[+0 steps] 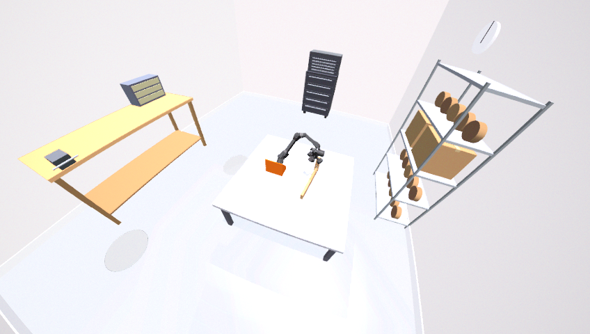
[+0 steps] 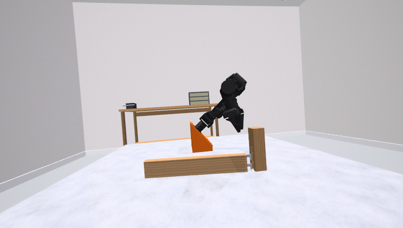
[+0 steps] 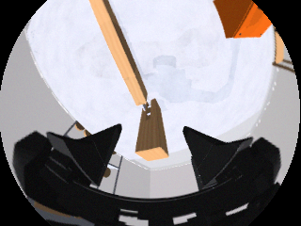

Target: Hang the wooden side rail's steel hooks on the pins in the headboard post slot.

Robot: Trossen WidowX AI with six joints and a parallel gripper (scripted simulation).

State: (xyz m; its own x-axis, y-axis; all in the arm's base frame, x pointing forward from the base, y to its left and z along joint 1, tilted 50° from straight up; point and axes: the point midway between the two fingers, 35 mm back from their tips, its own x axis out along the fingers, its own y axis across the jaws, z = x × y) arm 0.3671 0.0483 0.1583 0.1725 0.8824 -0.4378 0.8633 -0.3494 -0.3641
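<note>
The headboard post is 30 mm ahead of my gripper tip, 50 mm to the left of it and 80 mm below it.
</note>
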